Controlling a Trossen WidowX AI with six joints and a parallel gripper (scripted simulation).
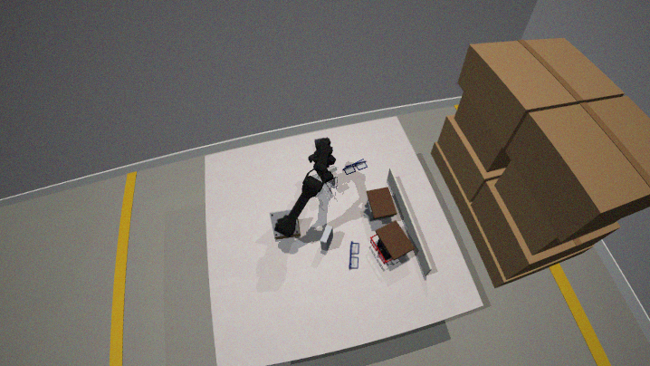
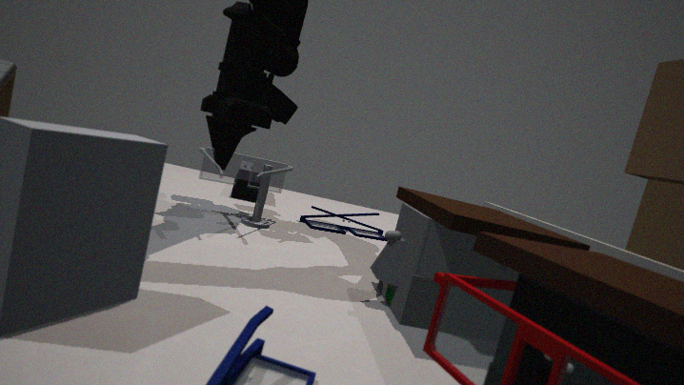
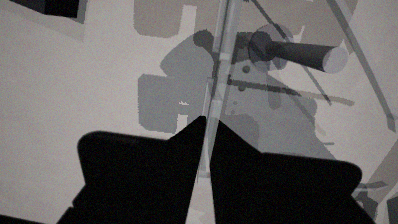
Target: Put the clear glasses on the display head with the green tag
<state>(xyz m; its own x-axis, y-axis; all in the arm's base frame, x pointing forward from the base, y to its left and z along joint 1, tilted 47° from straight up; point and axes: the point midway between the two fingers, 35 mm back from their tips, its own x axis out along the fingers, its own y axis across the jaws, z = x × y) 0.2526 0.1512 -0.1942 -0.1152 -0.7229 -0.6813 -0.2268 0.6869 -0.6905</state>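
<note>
Right now the small post is 6 cm ahead of my gripper tip, 4 cm to the right of it and 4 cm below it. The rest, counted from my gripper tip: black box: 6 cm ahead, 22 cm to the left, 4 cm below; then grey block: 7 cm behind, 37 cm to the right, 1 cm below; then grey display head: 22 cm ahead, 27 cm to the right.
</note>
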